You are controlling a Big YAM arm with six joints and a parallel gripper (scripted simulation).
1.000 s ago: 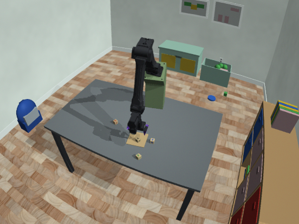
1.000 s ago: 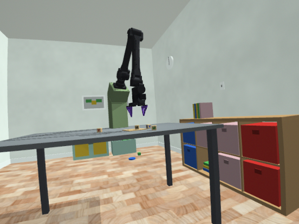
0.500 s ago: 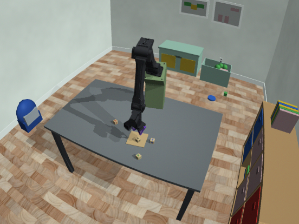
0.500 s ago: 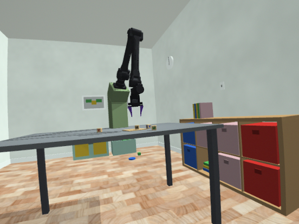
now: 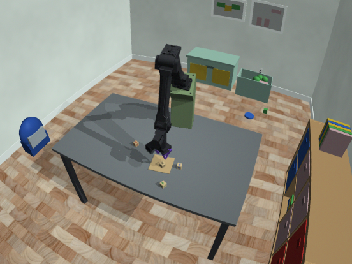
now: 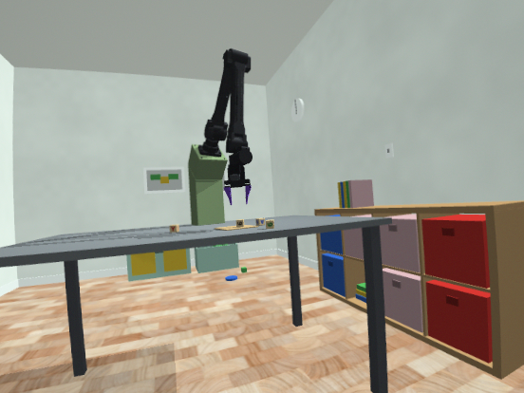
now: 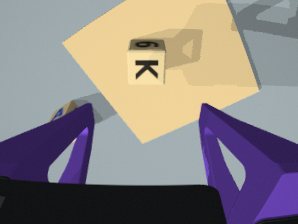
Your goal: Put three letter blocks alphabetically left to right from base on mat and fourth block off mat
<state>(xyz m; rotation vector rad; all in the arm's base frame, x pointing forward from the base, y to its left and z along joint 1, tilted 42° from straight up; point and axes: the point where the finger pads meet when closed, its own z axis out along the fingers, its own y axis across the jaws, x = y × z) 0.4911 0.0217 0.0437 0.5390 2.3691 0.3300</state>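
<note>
The wooden block lies 80 mm below my hand. The rest, counted from my hand: mat 20 mm behind, 10 mm to the right, 100 mm below.
</note>
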